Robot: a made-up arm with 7 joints.
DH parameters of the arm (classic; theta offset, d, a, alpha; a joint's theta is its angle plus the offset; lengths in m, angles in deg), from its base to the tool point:
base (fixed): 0 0.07 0 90
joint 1: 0 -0.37 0.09 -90
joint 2: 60.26 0 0.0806 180
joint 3: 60.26 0.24 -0.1 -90
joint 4: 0 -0.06 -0.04 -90
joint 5: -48.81 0 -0.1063 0
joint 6: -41.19 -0.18 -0.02 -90
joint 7: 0 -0.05 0.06 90
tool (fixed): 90 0.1 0 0
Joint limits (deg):
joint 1: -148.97..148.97
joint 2: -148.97..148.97
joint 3: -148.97..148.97
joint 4: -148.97..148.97
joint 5: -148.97..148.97
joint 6: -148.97..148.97
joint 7: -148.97..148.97
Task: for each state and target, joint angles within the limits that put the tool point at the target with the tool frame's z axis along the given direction. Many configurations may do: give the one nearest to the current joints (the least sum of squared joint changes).
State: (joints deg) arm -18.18 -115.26 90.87 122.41 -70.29 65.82 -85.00
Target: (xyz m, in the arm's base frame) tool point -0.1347 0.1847 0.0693 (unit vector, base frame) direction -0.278 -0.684 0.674
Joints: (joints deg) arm -37.32 -140.75 137.51 141.85 -113.05 55.34 -79.33
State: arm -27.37 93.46 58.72 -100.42 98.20 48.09 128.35
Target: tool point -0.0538 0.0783 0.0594 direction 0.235 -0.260 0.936
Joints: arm -57.57 96.79 15.66 -127.36 131.30 77.49 135.31
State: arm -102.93 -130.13 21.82 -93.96 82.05 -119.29 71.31
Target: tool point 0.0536 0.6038 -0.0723 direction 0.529 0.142 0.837
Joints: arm -82.00 -106.41 -12.21 -107.69 84.47 -121.87 106.06
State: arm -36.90 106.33 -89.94 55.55 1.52 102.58 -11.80
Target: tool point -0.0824 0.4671 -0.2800 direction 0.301 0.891 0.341
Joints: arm -33.90 122.67 -144.12 42.94 -23.92 112.34 -20.27
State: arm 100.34 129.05 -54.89 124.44 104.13 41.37 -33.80
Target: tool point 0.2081 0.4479 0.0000 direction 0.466 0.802 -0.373
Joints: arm 82.77 143.95 -69.52 137.55 117.45 48.59 -60.06
